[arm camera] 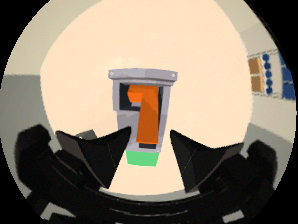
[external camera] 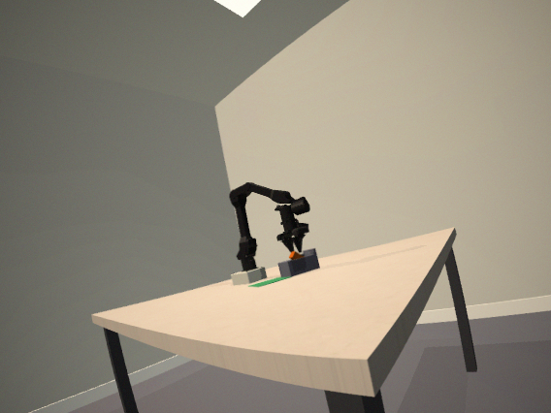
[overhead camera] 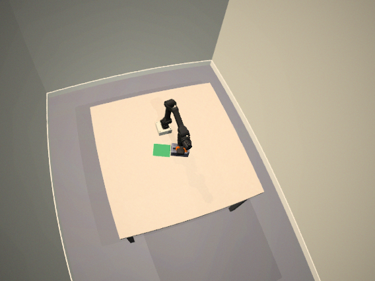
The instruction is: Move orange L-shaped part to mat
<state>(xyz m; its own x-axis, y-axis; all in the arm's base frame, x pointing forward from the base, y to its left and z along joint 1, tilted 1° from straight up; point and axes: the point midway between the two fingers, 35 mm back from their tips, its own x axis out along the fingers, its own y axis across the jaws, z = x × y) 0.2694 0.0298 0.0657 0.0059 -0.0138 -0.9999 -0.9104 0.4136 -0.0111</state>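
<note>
Now: gripper tip 10 mm past the orange L-shaped part, 40 mm to the right of it and 50 mm above it. The rest, counted from my gripper tip: green mat: 80 mm behind, 130 mm to the right, 100 mm below.
</note>
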